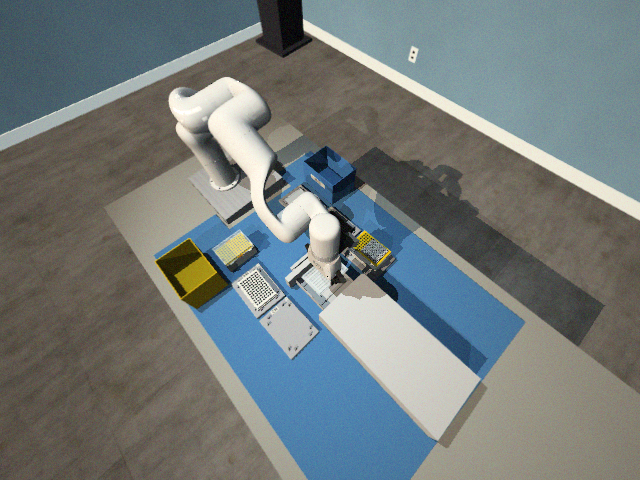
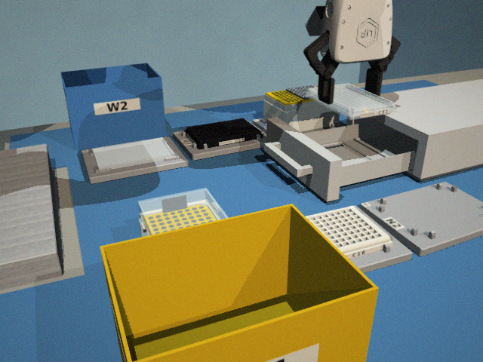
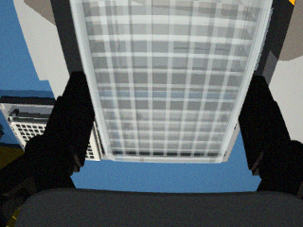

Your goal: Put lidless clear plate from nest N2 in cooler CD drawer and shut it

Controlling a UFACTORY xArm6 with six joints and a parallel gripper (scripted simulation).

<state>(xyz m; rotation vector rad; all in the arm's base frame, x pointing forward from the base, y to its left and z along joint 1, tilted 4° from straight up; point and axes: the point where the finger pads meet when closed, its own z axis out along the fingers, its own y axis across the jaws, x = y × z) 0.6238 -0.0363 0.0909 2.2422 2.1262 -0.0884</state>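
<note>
The drawer lies 110 mm below my hand and 40 mm ahead of it. Also, from my hand: clear plate 10 mm below; cooler CD 160 mm ahead, 100 mm below, 10 mm to the right; yellow rack 190 mm to the left, 80 mm below, 30 mm ahead.
</note>
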